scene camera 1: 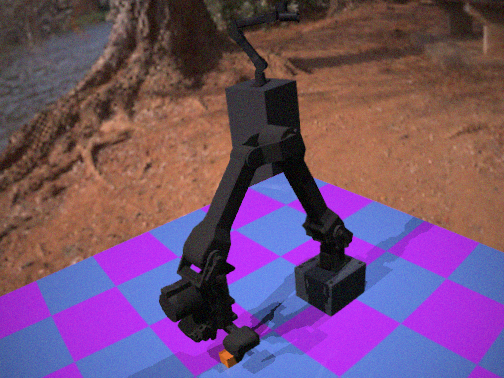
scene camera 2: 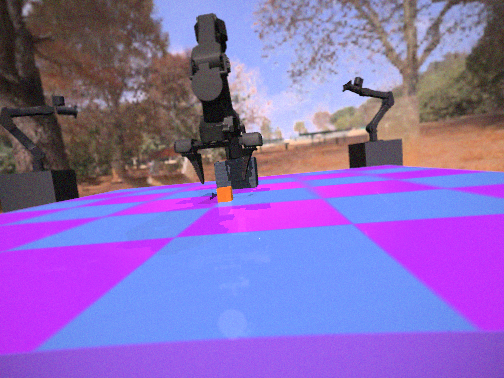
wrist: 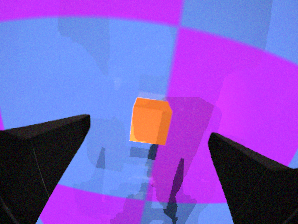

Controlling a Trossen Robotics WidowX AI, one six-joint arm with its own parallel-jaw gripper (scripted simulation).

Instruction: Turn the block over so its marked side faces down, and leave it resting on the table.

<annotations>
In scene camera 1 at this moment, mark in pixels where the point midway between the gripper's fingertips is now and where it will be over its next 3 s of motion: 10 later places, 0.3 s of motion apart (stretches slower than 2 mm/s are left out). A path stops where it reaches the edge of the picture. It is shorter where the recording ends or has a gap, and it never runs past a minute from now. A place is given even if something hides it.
The gripper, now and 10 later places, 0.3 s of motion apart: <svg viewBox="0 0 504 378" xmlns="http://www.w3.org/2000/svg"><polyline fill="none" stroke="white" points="225,350 227,354 228,357 229,357 227,350 225,352 224,354 222,354 222,353 219,357 216,363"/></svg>
</annotations>
